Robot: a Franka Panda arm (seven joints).
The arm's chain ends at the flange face. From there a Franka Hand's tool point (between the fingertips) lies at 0.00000 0.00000 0.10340 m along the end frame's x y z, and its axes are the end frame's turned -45 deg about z.
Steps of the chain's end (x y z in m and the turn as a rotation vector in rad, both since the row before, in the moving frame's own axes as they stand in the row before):
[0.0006 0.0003 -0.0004 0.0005 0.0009 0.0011]
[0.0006 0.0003 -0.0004 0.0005 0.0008 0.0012]
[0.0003 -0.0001 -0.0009 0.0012 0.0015 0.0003]
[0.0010 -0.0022 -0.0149 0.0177 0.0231 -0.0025]
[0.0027 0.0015 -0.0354 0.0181 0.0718 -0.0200]
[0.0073 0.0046 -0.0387 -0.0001 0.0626 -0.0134]
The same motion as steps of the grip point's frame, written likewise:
[0.0003 0.0007 -0.0004 -0.0003 0.0010 0.0011]
[0.0003 0.0007 -0.0004 -0.0002 0.0009 0.0012]
[0.0005 0.0002 -0.0009 -0.0002 0.0019 0.0003]
[0.0052 -0.0005 -0.0149 -0.0038 0.0288 -0.0025]
[0.0075 0.0068 -0.0357 -0.0380 0.0636 -0.0200]
[0.0065 0.0130 -0.0389 -0.0443 0.0442 -0.0134]

